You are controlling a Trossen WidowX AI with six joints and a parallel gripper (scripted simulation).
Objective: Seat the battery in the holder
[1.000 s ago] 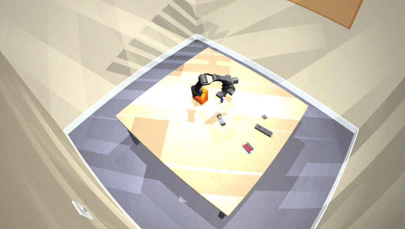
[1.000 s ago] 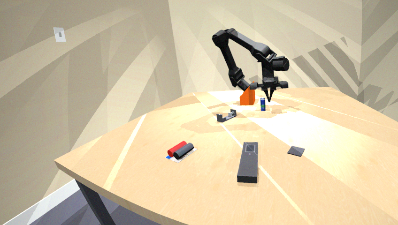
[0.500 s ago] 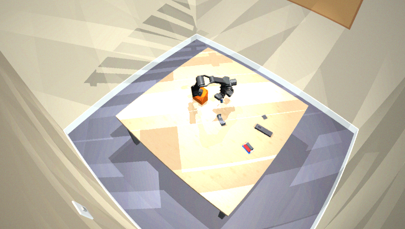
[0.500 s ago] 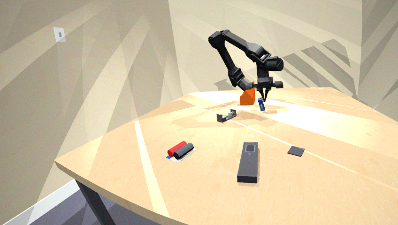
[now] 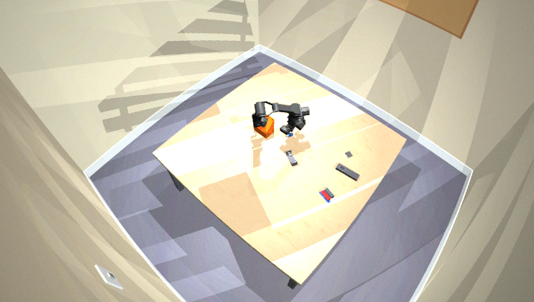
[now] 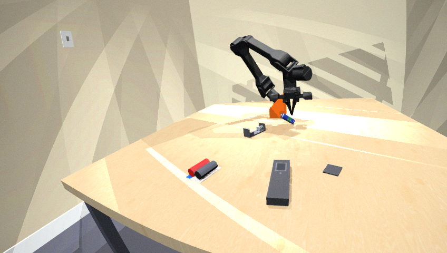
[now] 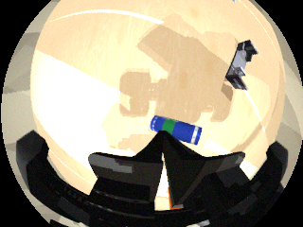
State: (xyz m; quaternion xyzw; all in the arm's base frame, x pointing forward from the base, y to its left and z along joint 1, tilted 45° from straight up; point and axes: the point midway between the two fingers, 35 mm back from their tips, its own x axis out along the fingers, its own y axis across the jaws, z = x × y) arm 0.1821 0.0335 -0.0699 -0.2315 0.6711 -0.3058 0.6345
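Right now the green battery is 20 mm to the right of my gripper tip and 20 mm below it. Round my gripper tip: white card: 430 mm ahead, 240 mm to the right, 30 mm below; remote control: 460 mm ahead, 30 mm to the right, 30 mm below; battery door: 400 mm ahead, 110 mm to the left, 40 mm below.
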